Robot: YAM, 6 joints.
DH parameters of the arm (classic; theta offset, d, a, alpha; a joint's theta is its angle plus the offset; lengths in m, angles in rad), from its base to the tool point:
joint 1: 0 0.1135 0.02 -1.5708
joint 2: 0 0 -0.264 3.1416
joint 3: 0.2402 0 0.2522 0
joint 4: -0.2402 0 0.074 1.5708
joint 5: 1.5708 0 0 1.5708
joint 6: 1.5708 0.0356 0 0
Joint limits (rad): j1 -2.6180..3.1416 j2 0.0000..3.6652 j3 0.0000..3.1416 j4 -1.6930..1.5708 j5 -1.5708..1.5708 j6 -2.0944..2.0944
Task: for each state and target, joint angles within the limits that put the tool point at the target. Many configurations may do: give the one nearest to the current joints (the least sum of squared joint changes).
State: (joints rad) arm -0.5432 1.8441 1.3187 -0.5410 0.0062 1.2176
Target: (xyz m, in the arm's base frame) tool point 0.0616 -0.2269 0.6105
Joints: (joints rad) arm -1.2888 1.3950 2.0358 -0.2415 0.1121 1.2176
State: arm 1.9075 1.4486 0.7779 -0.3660 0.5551 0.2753
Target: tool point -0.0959 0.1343 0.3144
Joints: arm 2.2988 0.7691 0.8061 -0.5531 0.5225 0.2753
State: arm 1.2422 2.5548 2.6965 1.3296 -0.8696 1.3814
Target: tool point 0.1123 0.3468 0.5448
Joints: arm 1.1821 2.3975 2.8715 1.5388 -0.8836 1.3814
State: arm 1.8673 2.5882 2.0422 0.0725 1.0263 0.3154
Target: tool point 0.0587 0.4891 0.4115
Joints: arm 1.5155 2.1193 2.1360 0.0789 1.0907 0.3154
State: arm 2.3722 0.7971 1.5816 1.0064 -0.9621 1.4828
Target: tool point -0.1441 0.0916 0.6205
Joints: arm 2.4131 1.3026 1.7422 0.8980 -0.8861 1.4828
